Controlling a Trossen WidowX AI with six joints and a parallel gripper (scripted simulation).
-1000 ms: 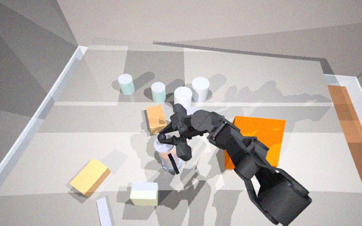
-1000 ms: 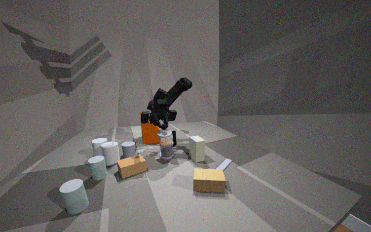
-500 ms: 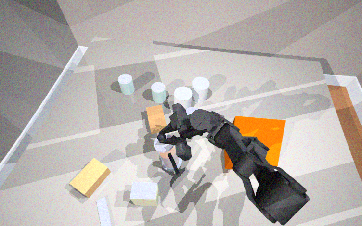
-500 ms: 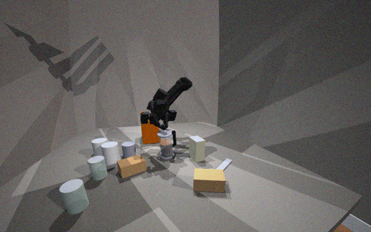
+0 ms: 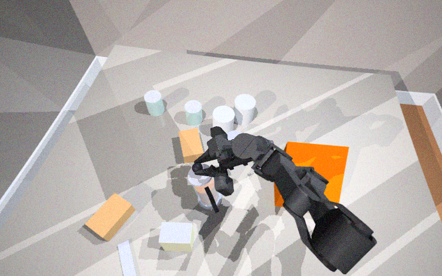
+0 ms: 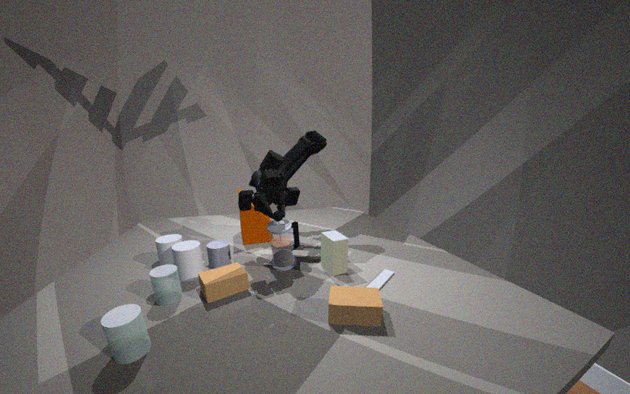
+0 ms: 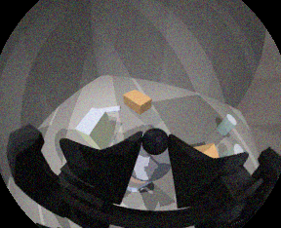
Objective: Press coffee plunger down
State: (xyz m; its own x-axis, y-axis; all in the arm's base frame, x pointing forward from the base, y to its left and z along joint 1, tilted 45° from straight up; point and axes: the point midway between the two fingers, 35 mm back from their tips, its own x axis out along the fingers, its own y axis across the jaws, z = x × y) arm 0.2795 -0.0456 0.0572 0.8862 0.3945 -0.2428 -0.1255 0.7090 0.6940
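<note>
The coffee press lies 3 cm behind my gripper tip, 2 cm to the left of it and 8 cm below it. The rest, counted from my gripper tip: pale box 4 cm ahead, 16 cm to the left, 12 cm below; flat white strip 17 cm ahead, 23 cm to the left, 17 cm below.
</note>
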